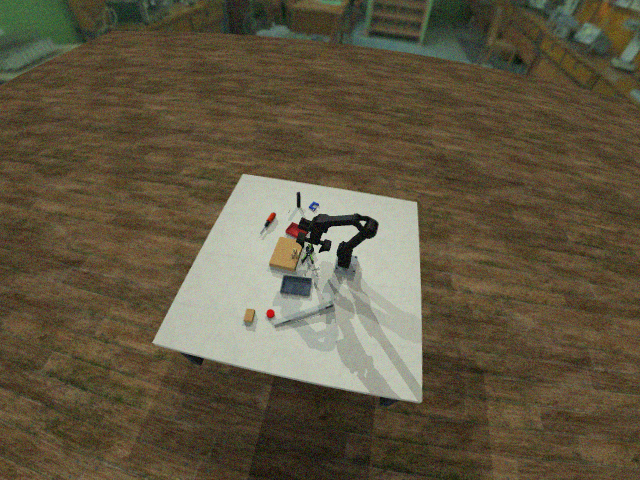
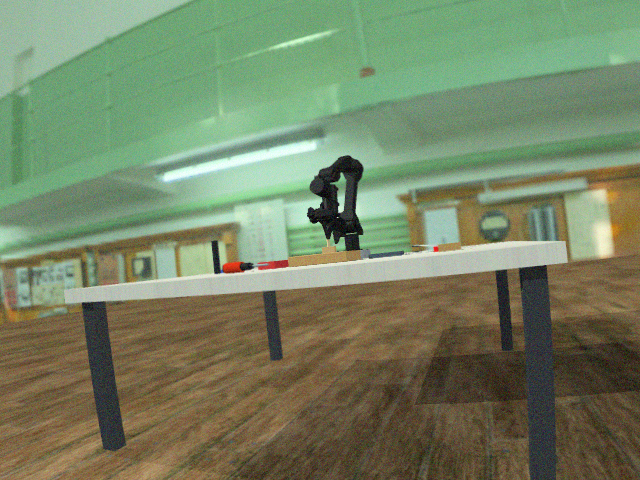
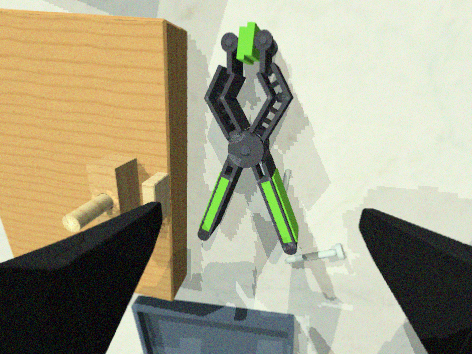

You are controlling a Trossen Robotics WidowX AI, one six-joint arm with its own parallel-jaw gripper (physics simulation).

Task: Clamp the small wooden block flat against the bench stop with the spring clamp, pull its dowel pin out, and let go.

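Places are measured from the arm's base along level axes (x right, y ahead, z up), in metres.
Where they show: gripper, between the fingertips: (image 1: pixel 310 250) (image 2: pixel 332 241) (image 3: pixel 260 214); arm's base, origin of its link: (image 1: pixel 344 262) (image 2: pixel 352 250).
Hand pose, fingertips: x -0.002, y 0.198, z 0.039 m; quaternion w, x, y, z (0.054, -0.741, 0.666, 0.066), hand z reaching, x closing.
Note:
Each offset is from my fingertips to the top centre of the thing.
My gripper (image 1: pixel 312 242) (image 2: pixel 332 240) (image 3: pixel 260 214) is open and empty, its fingers wide apart above the spring clamp. The black and green spring clamp @[dx +0.007, dy +0.006, dz -0.037 m] (image 1: pixel 308 254) (image 3: pixel 245 149) lies beside the right edge of the wooden board @[dx -0.027, dy +0.136, dz -0.041 m] (image 1: pixel 284 252) (image 2: pixel 305 259) (image 3: pixel 80 100), its green pads together with no block between them. The small wooden block @[dx -0.025, dy +0.092, dz -0.019 m] (image 2: pixel 328 250) (image 3: pixel 127 186) is on the board, with the pale dowel pin @[dx -0.025, dy +0.092, dz +0.006 m] (image 2: pixel 327 242) (image 3: pixel 89 212) standing out of it. The thin pale bench stop @[dx -0.023, dy +0.065, dz -0.021 m] (image 3: pixel 155 189) is at the board's edge, partly behind the left finger. Whether block and stop touch is unclear.
A dark tray @[dx -0.204, dy +0.019, dz -0.059 m] (image 1: pixel 296 285) (image 3: pixel 215 309) and a pale bolt @[dx -0.067, dy -0.048, dz -0.061 m] (image 3: pixel 320 254) are near the board. A red box @[dx +0.154, dy +0.136, dz -0.048 m] (image 1: pixel 294 229), screwdriver @[dx +0.151, dy +0.334, dz -0.040 m] (image 1: pixel 269 220), black post @[dx +0.374, dy +0.201, dz +0.047 m] (image 1: pixel 298 199) and blue item @[dx +0.401, dy +0.105, dz -0.061 m] (image 1: pixel 313 206) lie beyond. A grey bar @[dx -0.347, dy -0.071, dz -0.043 m] (image 1: pixel 303 313), red ball @[dx -0.399, dy +0.090, dz -0.057 m] (image 1: pixel 270 313) and wooden cube @[dx -0.443, dy +0.186, dz -0.052 m] (image 1: pixel 249 315) are nearer.

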